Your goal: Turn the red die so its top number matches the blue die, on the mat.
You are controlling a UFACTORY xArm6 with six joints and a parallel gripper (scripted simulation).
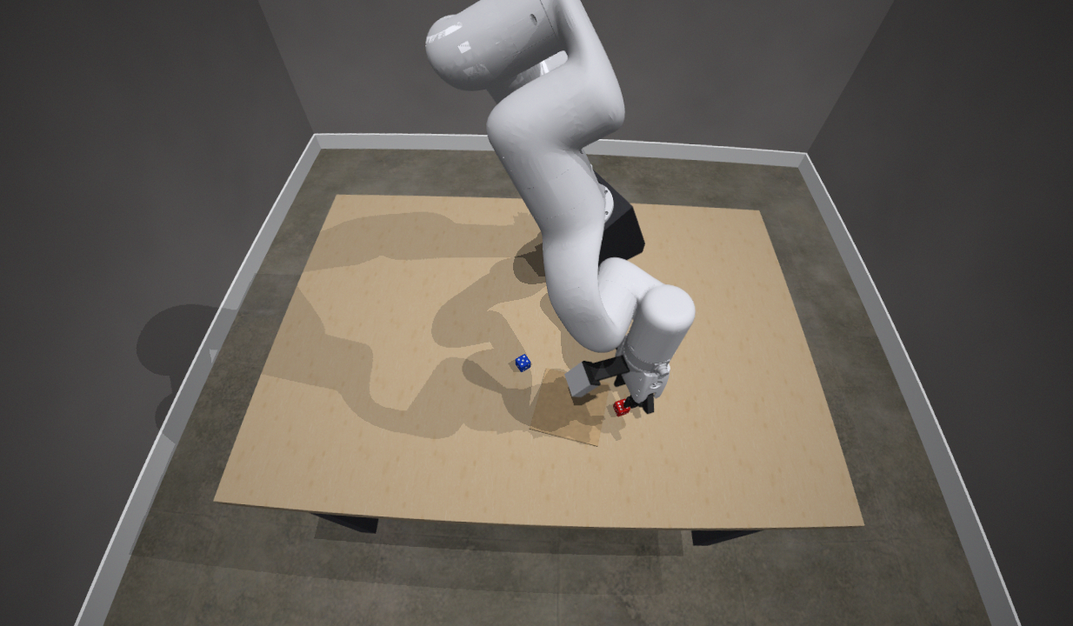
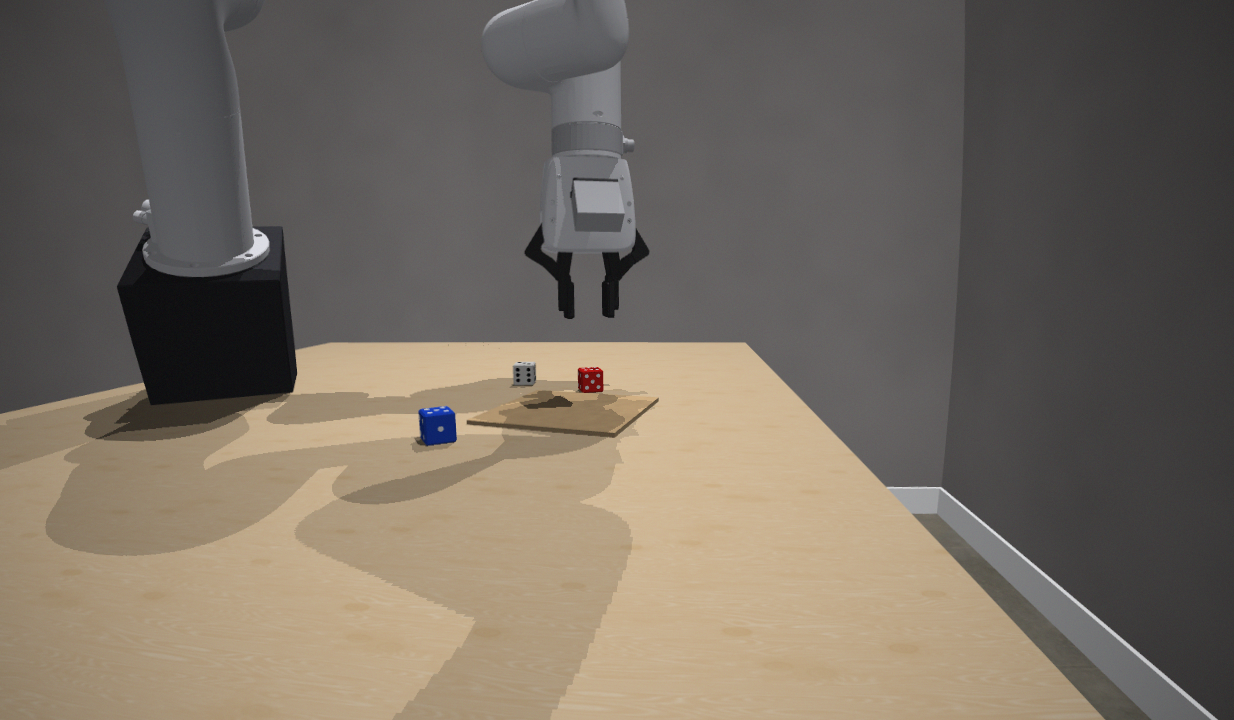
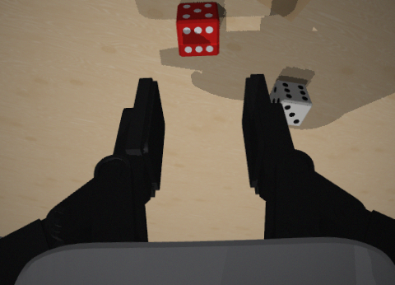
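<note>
The red die is 9 cm below my hand. Also, from my hand: mat 1 cm behind, 10 cm to the right, 10 cm below; blue die 9 cm behind, 20 cm to the right, 9 cm below; white die 9 cm behind, 4 cm to the left, 9 cm below.
</note>
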